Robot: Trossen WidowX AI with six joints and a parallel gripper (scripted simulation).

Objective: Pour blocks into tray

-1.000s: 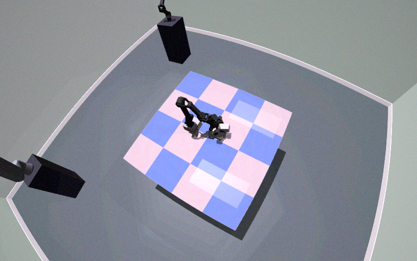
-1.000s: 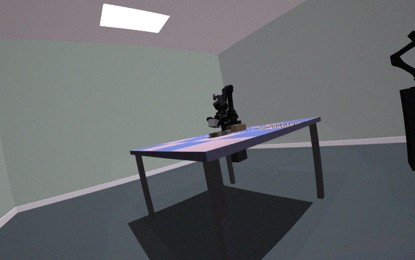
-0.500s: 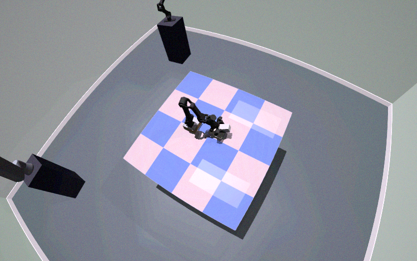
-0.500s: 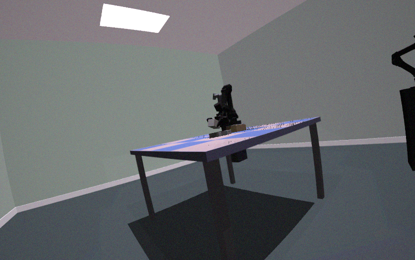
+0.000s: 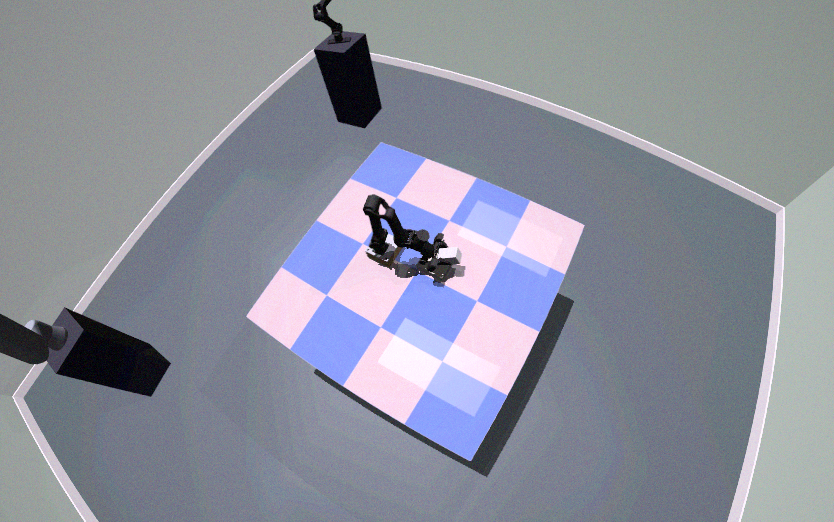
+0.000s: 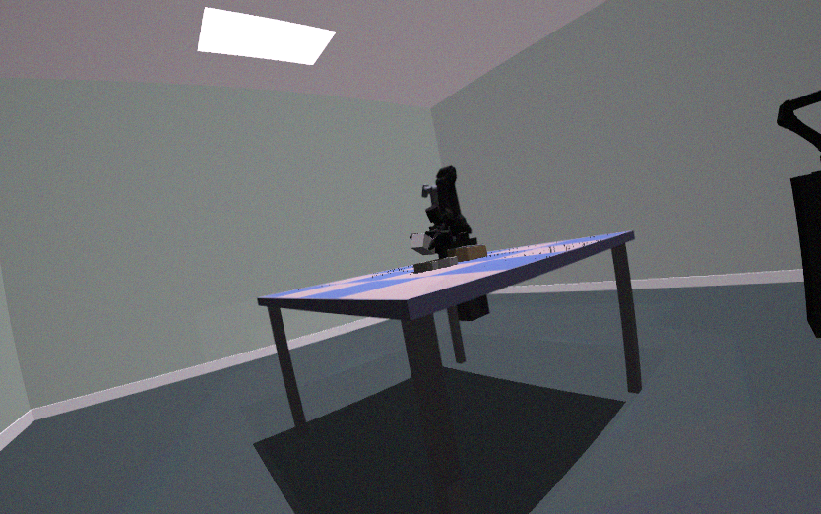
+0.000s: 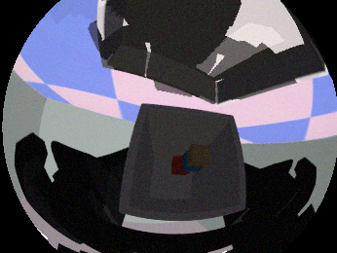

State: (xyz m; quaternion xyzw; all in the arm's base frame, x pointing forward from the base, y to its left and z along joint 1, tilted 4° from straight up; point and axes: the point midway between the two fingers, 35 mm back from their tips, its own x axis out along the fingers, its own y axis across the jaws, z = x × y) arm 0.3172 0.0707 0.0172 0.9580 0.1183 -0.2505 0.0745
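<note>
Right now the red block is 2 cm ahead of my gripper tip, 2 cm above it and 1 cm to the left of it. The rest, counted from my gripper tip: grey cup: 3 cm above, 1 cm ahead.
</note>
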